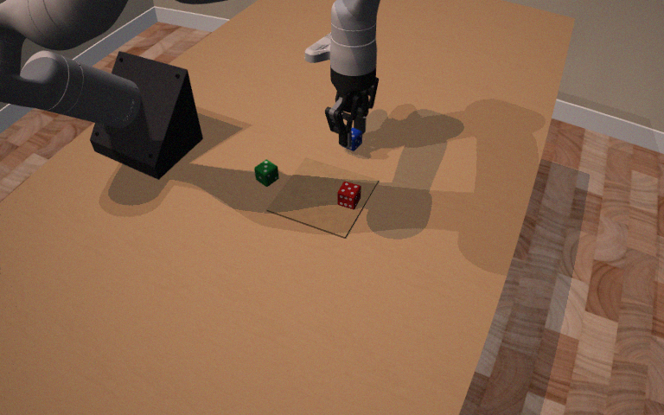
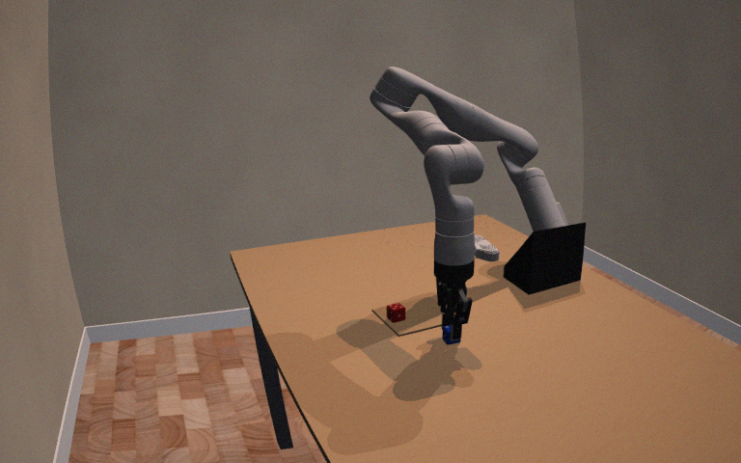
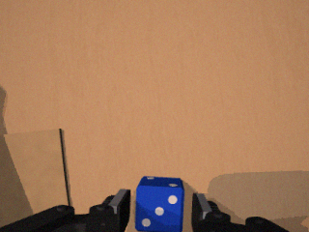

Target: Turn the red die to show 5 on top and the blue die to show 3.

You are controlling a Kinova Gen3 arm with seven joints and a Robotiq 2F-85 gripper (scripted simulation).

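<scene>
The blue die is 2 cm below my hand. The rest, counted from my hand: thin tan mat 3 cm ahead, 14 cm to the right, 3 cm below; red die 8 cm ahead, 13 cm to the right, 1 cm below; green die 7 cm behind, 16 cm to the right, 2 cm below.
</scene>
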